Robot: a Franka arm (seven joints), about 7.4 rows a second.
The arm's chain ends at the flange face. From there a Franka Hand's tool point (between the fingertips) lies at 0.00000 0.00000 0.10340 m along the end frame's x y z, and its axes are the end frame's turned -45 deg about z.
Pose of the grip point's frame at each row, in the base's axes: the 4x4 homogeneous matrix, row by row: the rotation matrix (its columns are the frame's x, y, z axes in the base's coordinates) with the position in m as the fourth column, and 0 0 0 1 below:
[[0.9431 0.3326 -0.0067 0.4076], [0.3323 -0.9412 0.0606 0.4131], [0.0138 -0.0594 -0.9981 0.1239], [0 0 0 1]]
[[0.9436 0.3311 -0.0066 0.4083], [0.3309 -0.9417 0.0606 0.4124], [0.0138 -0.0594 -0.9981 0.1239], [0 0 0 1]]
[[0.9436 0.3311 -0.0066 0.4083], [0.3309 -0.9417 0.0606 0.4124], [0.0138 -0.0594 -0.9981 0.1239], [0 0 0 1]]
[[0.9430 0.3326 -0.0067 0.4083], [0.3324 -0.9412 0.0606 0.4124], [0.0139 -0.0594 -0.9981 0.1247], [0 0 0 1]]
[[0.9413 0.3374 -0.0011 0.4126], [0.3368 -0.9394 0.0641 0.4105], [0.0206 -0.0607 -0.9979 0.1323], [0 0 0 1]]
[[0.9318 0.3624 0.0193 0.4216], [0.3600 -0.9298 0.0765 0.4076], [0.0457 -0.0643 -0.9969 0.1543], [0 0 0 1]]
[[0.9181 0.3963 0.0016 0.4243], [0.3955 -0.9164 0.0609 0.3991], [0.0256 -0.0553 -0.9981 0.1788], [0 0 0 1]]
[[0.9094 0.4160 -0.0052 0.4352], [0.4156 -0.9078 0.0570 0.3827], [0.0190 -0.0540 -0.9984 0.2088], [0 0 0 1]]
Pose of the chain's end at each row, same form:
[[0.9021 -0.4317 -0.0067 0.4083], [-0.4306 -0.9005 0.0606 0.4068], [-0.0322 -0.0518 -0.9981 0.2271], [0 0 0 1]]
[[0.9013 -0.4331 -0.0066 0.4090], [-0.4319 -0.8999 0.0606 0.4061], [-0.0322 -0.0518 -0.9981 0.2271], [0 0 0 1]]
[[0.9013 -0.4331 -0.0066 0.4090], [-0.4319 -0.8999 0.0606 0.4061], [-0.0322 -0.0518 -0.9981 0.2271], [0 0 0 1]]
[[0.9020 -0.4316 -0.0067 0.4090], [-0.4305 -0.9006 0.0606 0.4061], [-0.0322 -0.0518 -0.9981 0.2279], [0 0 0 1]]
[[0.9042 -0.4270 -0.0011 0.4127], [-0.4261 -0.9024 0.0641 0.4039], [-0.0284 -0.0575 -0.9979 0.2355], [0 0 0 1]]
[[0.9151 -0.4026 0.0193 0.4196], [-0.4029 -0.9120 0.0765 0.3997], [-0.0132 -0.0778 -0.9969 0.2574], [0 0 0 1]]
[[0.9294 -0.3690 0.0016 0.4241], [-0.3683 -0.9277 0.0609 0.3928], [-0.0210 -0.0572 -0.9981 0.2820], [0 0 0 1]]
[[0.9372 -0.3489 -0.0052 0.4357], [-0.3480 -0.9358 0.0570 0.3768], [-0.0247 -0.0516 -0.9984 0.3120], [0 0 0 1]]

